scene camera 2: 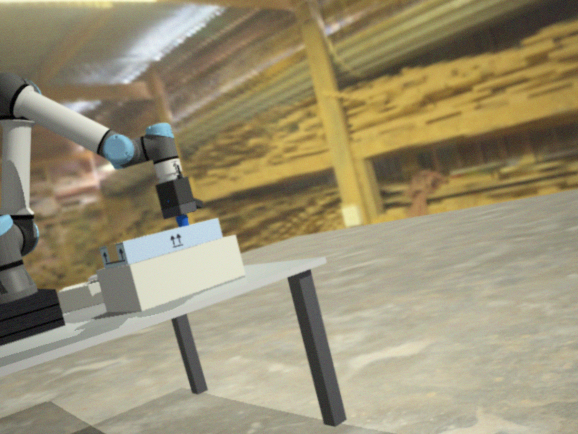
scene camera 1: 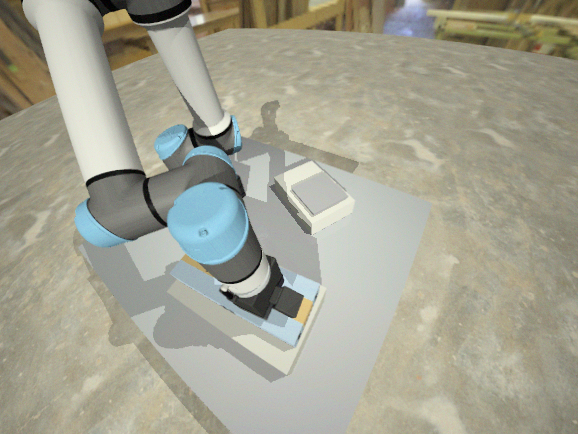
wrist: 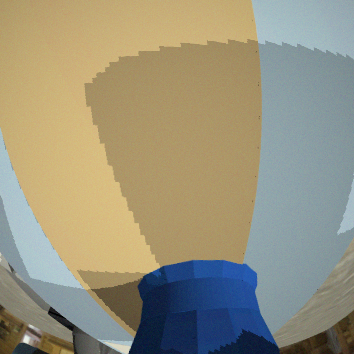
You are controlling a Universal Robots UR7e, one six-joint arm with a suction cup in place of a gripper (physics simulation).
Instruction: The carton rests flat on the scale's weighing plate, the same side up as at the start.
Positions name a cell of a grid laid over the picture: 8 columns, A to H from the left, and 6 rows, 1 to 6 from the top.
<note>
In view: my suction cup (wrist: E6), a cream block (scene camera 2: B4) and a scale (scene camera 1: E3).
The cream block is seen too in scene camera 1 (scene camera 1: D5). The scale is seen too in scene camera 2 (scene camera 2: B5). The wrist view does not show the cream block, which is hidden by a light-blue carton.
</note>
